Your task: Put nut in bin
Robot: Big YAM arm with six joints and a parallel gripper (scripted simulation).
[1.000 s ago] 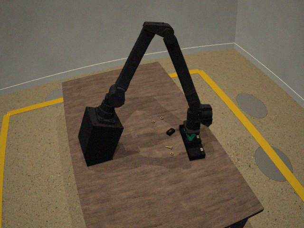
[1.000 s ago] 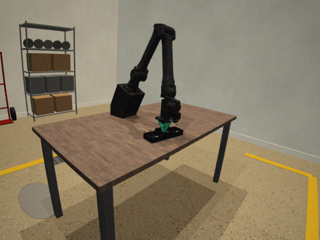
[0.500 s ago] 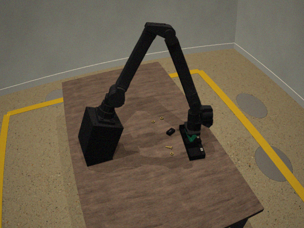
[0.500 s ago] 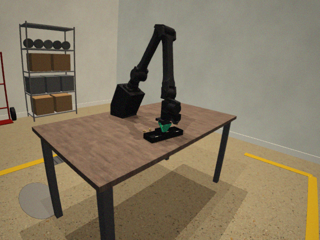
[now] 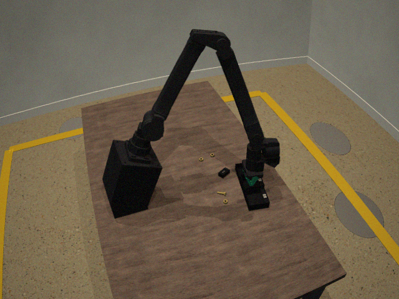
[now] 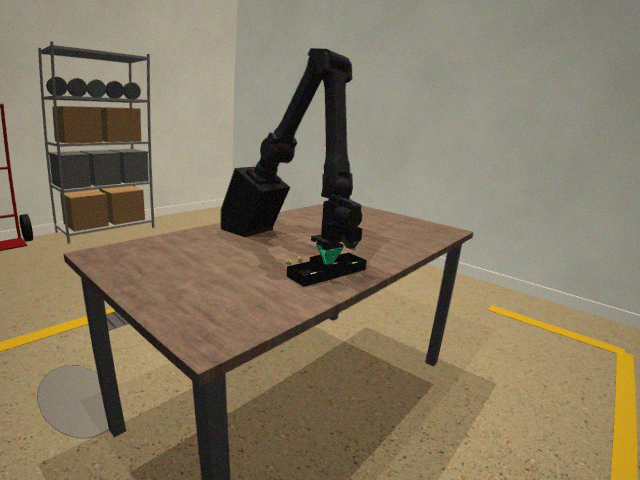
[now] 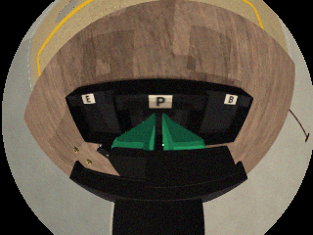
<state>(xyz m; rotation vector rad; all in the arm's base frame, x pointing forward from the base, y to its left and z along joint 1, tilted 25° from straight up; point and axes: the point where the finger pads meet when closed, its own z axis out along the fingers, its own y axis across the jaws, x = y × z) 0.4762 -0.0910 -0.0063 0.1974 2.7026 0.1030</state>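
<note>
Right now the bin is right at my hand. From my hand the other things lie so: brass bolt: 120 mm behind, 20 mm below; small black block: 120 mm to the left, 70 mm behind, 20 mm below.
</note>
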